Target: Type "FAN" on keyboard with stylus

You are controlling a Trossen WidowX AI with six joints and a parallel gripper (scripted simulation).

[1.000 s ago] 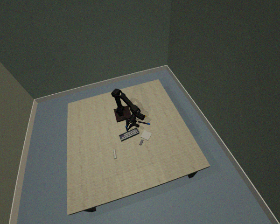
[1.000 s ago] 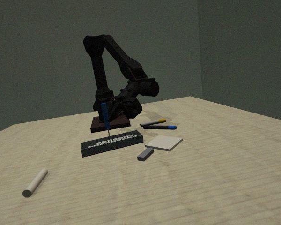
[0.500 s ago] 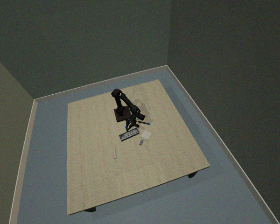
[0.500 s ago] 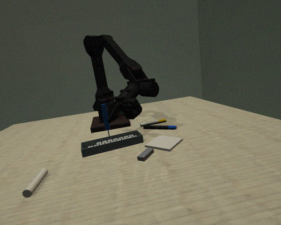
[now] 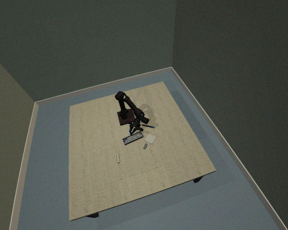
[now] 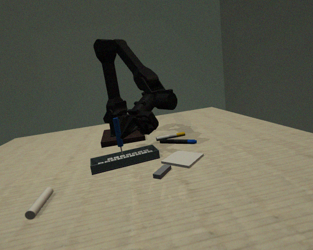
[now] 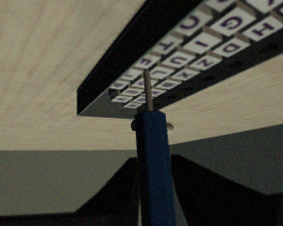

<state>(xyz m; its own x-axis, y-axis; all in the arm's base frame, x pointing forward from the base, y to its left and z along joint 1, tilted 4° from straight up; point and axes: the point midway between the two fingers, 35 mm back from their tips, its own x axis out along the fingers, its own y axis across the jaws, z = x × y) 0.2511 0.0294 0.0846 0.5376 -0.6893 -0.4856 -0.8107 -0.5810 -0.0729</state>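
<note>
My gripper tip is 170 mm to the right of the white pad, 90 mm short of it and 70 mm above it. Also, from my gripper tip: grey block 150 mm ahead, 100 mm to the left, 70 mm below; then blue stylus 10 mm below; then stylus tip 50 mm below.
</note>
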